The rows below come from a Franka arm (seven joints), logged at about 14 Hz.
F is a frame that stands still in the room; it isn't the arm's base.
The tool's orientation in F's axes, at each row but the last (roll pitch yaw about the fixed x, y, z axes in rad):
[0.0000 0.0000 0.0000]
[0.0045 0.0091 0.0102]
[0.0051 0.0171 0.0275]
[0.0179 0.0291 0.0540]
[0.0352 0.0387 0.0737]
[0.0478 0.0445 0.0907]
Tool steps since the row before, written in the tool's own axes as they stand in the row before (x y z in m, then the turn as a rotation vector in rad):
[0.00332 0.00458 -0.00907 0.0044 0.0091 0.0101]
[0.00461 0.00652 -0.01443 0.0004 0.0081 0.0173]
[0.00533 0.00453 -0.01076 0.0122 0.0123 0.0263]
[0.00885 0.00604 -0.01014 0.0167 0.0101 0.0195]
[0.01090 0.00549 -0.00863 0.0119 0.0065 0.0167]
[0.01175 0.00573 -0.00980 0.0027 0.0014 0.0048]
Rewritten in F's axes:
[0.00332 0.00458 -0.00907 0.0044 0.0091 0.0101]
[0.00441 0.00663 -0.01444 0.0005 0.0080 0.0173]
[0.00502 0.00472 -0.01083 0.0123 0.0125 0.0261]
[0.00821 0.00667 -0.01028 0.0167 0.0107 0.0192]
[0.01011 0.00655 -0.00885 0.0121 0.0068 0.0164]
[0.01071 0.00719 -0.01003 0.0028 0.0014 0.0047]

